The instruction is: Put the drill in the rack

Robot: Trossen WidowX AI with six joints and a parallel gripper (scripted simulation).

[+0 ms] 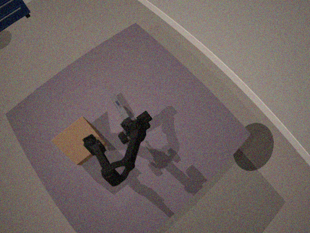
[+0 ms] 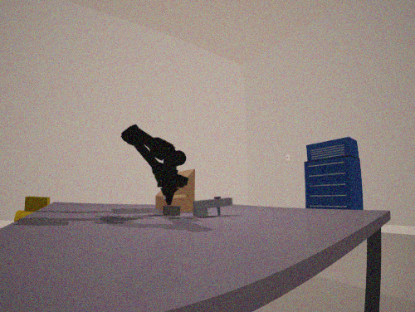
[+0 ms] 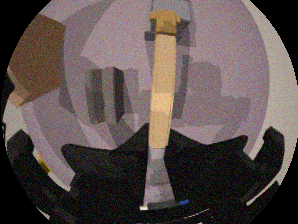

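The drill is 40 mm to the left of my gripper tip and 40 mm above it.
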